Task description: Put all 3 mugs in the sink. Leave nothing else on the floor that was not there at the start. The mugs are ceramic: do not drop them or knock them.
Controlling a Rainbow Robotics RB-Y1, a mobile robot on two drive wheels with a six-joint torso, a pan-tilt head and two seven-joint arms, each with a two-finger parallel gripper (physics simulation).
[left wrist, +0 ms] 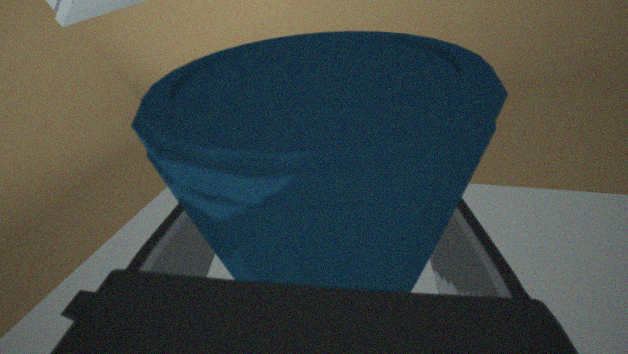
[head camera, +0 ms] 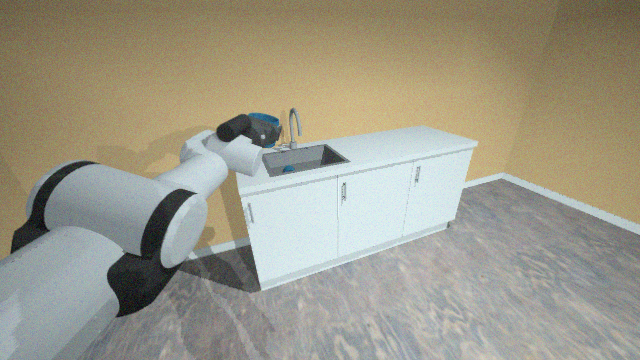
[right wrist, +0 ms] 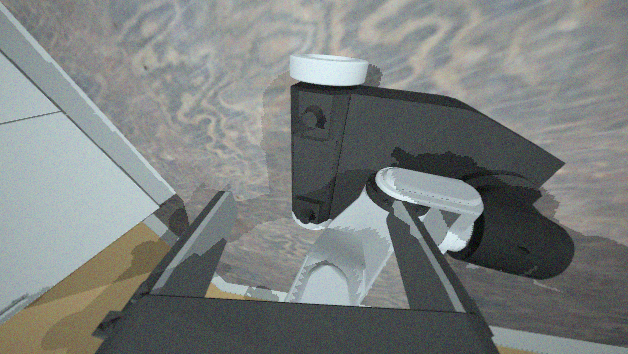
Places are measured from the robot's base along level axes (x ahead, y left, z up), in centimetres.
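Pixels of known places: left gripper, fingertip midpoint: (head camera: 264,123); right gripper, fingertip midpoint: (right wrist: 312,205).
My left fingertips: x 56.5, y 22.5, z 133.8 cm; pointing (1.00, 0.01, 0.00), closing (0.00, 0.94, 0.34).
Observation:
Behind a point stands the place of what it marks.
A blue mug (head camera: 265,119) {x 59.2, y 22.9, z 134.5 cm} (left wrist: 320,130) is held in my left gripper (head camera: 278,133) (left wrist: 324,182) {x 56.5, y 22.5, z 133.8 cm}, whose fingers are shut on its sides. In the head view it is above counter height, near the left end of the sink (head camera: 307,154) {x 157.8, y 24.9, z 86.0 cm} and left of the tap. Part of another blue mug (head camera: 288,169) {x 143.7, y 37.9, z 79.5 cm} shows inside the sink, low behind the front rim. A third mug cannot be made out. My right gripper (right wrist: 312,205) {x -9.4, y -23.5, z 55.5 cm} is open and empty, with the floor and the robot's own base beyond it.
The tap (head camera: 294,127) rises behind the sink. The white counter (head camera: 400,142) {x 169.8, y -48.5, z 91.1 cm} extends right, with cabinet doors (head camera: 372,215) {x 133.0, y -24.8, z 46.4 cm} below. My left arm (head camera: 115,205) {x 2.4, y 19.2, z 139.2 cm} covers the counter's left end. In the right wrist view, a cabinet (right wrist: 65,190) {x 107.8, y 27.9, z 35.9 cm} stands at the left and the robot's dark base (right wrist: 400,130) {x -21.0, y -15.9, z 16.9 cm} at the centre right.

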